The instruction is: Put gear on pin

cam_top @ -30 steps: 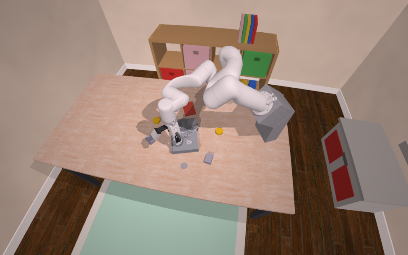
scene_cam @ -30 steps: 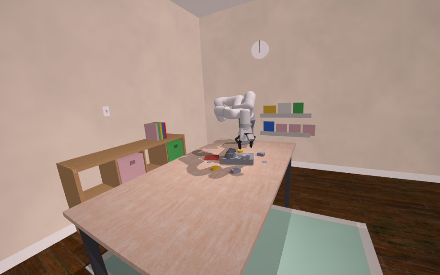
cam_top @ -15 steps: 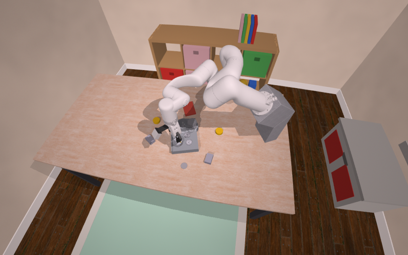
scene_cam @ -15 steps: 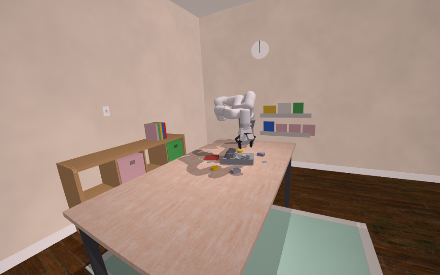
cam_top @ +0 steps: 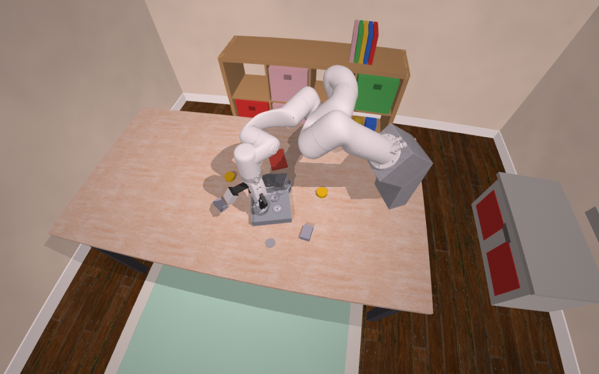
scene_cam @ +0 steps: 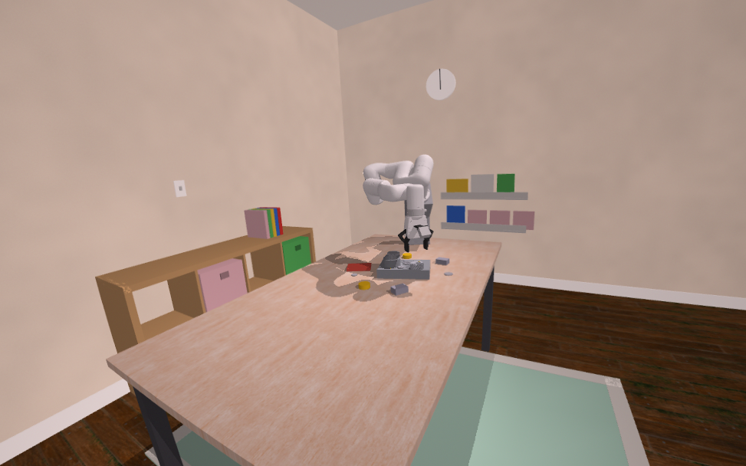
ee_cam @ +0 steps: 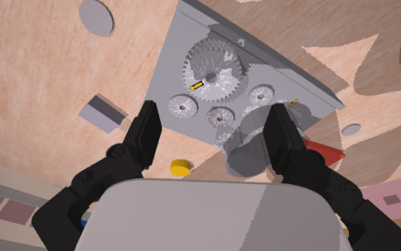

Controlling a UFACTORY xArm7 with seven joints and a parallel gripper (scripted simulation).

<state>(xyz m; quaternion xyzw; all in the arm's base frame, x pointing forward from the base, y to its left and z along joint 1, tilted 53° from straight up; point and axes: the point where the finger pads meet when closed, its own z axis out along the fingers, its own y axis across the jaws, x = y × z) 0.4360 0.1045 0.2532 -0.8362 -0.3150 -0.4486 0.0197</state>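
Right now my hand is 80 mm above the grey gear. Also, from my hand: yellow disc (220 mm behind, 190 mm to the right, 120 mm below); then red block (310 mm to the right, 130 mm below, 50 mm ahead).
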